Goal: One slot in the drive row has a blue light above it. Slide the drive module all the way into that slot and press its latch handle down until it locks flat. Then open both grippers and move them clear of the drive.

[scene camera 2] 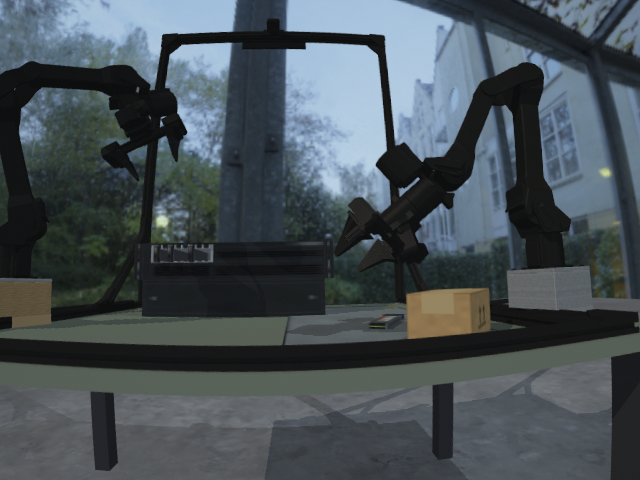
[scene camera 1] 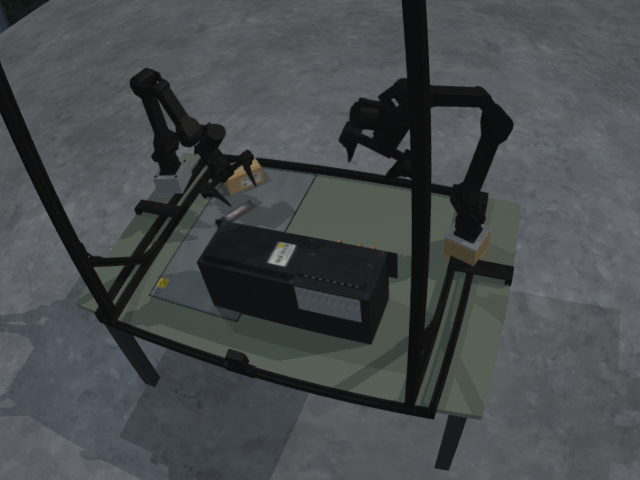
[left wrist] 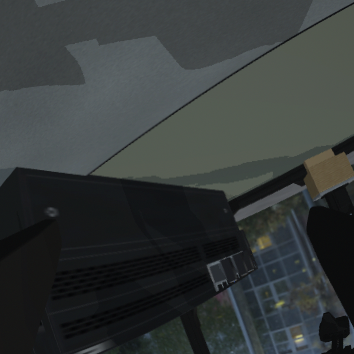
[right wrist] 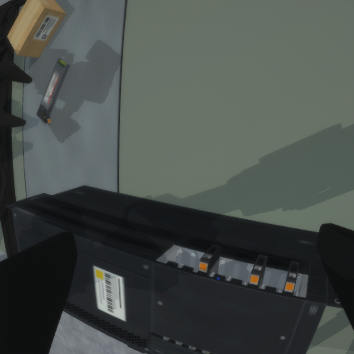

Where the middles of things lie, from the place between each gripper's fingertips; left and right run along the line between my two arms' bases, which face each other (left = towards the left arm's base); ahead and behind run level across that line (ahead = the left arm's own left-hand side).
Right now my right hand is 460 mm to the right of the drive module (right wrist: 60, 68), 310 mm above it and 50 mm short of it. Round my right hand: cardboard box (scene camera 2: 442, 312) (520 mm to the left, 290 mm below, 190 mm ahead).
Now: left hand 110 mm above the drive module, 70 mm to the right of it and 20 mm short of it. The rest, counted from my left hand: cardboard box (170 mm ahead, 120 mm to the left, 80 mm below).
